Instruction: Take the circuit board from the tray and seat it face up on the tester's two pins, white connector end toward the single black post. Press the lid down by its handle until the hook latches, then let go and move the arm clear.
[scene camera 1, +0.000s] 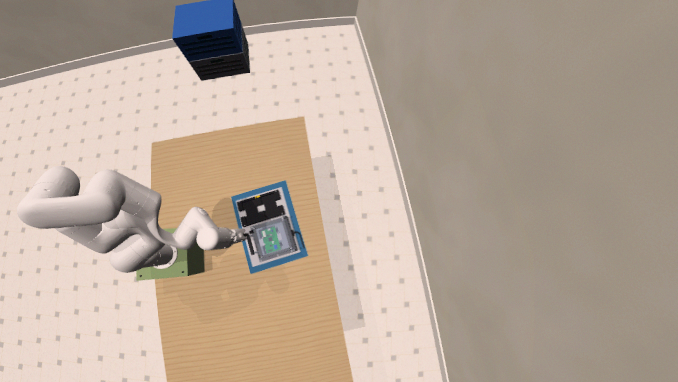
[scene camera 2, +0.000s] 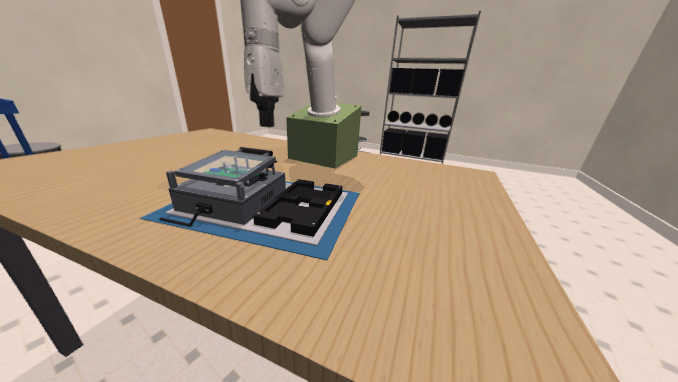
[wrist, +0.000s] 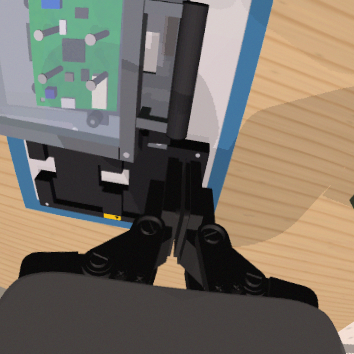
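Pixels of known places: gripper, fingertip midpoint: (scene camera 2: 267, 126) (wrist: 179, 181); arm's base, link origin: (scene camera 1: 163, 253) (scene camera 2: 324, 111).
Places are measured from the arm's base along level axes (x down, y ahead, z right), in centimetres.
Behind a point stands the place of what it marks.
Note:
The green circuit board (scene camera 1: 271, 240) (scene camera 2: 227, 173) (wrist: 60, 61) lies face up inside the dark grey tester (scene camera 2: 215, 204) {x 14.0, y 56.0, z -0.7 cm}, seen through the clear lid. In the wrist view its white connector (wrist: 99, 92) {x 10.4, y 43.6, z -0.4 cm} is at the end nearer the tray; I cannot identify the black post. The lid's grey frame (scene camera 2: 207, 177) {x 8.8, y 55.0, z 1.3 cm} (wrist: 131, 75) {x 7.5, y 40.6, z 2.6 cm} lies roughly level over the tester, with a gap below it. The hook's latching is unclear. My gripper (scene camera 1: 245, 235) {x 1.0, y 36.1, z 0.0 cm} (scene camera 2: 267, 124) {x 1.0, y 36.1, z 0.0 cm} (wrist: 179, 181) {x 1.0, y 36.1, z 0.0 cm} is shut and empty, above and apart from the black handle (scene camera 2: 256, 151) {x 7.5, y 37.8, z 2.7 cm} (wrist: 188, 70) {x 7.1, y 37.0, z 4.0 cm}, near its tray-side end in the wrist view.
The black tray (scene camera 1: 251, 215) {x 16.4, y 37.7, z -11.5 cm} (scene camera 2: 280, 215) {x 16.4, y 50.8, z -12.5 cm} (wrist: 80, 172) {x 16.4, y 47.3, z -14.6 cm} is beside the tester, with no board in it. Both rest on a blue-edged mat (scene camera 1: 278, 265) {x 18.2, y 46.1, z 15.7 cm} (scene camera 2: 332, 245) {x 18.0, y 53.9, z -25.8 cm} (wrist: 255, 50) {x 18.0, y 31.1, z 4.6 cm}. A black cable (scene camera 2: 192, 219) {x 16.4, y 59.5, z 2.1 cm} lies at the tester's far side from the handle. The green arm base (scene camera 2: 320, 137) {x 7.8, y 10.4, z -3.4 cm} stands behind.

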